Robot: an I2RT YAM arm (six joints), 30 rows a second.
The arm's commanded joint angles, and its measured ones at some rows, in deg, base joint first. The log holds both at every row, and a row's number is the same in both.
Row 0, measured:
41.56 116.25 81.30 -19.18 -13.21 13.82
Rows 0 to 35, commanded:
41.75 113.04 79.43 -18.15 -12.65 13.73
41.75 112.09 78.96 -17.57 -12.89 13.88
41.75 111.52 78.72 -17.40 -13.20 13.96
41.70 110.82 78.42 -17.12 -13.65 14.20
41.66 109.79 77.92 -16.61 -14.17 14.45
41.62 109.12 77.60 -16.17 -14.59 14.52
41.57 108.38 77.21 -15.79 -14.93 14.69
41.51 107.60 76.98 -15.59 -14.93 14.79
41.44 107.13 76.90 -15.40 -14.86 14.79
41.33 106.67 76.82 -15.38 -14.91 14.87
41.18 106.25 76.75 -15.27 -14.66 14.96
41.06 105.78 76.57 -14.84 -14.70 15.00
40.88 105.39 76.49 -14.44 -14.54 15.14
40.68 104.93 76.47 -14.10 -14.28 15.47
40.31 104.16 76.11 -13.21 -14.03 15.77
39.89 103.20 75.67 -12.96 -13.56 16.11
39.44 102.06 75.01 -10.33 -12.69 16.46
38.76 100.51 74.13 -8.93 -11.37 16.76
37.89 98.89 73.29 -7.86 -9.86 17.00
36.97 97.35 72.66 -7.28 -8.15 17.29
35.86 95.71 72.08 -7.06 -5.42 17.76
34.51 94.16 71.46 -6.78 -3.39 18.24
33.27 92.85 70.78 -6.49 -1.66 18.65
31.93 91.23 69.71 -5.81 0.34 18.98
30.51 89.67 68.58 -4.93 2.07 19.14
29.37 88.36 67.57 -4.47 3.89 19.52
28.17 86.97 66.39 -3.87 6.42 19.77
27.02 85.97 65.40 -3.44 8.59 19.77
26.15 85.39 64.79 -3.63 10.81 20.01
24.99 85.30 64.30 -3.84 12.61 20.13
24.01 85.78 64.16 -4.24 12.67 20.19
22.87 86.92 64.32 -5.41 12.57 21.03
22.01 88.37 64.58 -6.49 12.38 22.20
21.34 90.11 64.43 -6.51 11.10 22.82
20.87 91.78 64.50 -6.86 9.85 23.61
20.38 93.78 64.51 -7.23 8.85 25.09
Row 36, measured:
21.19 89.01 66.28 -4.58 8.97 21.45
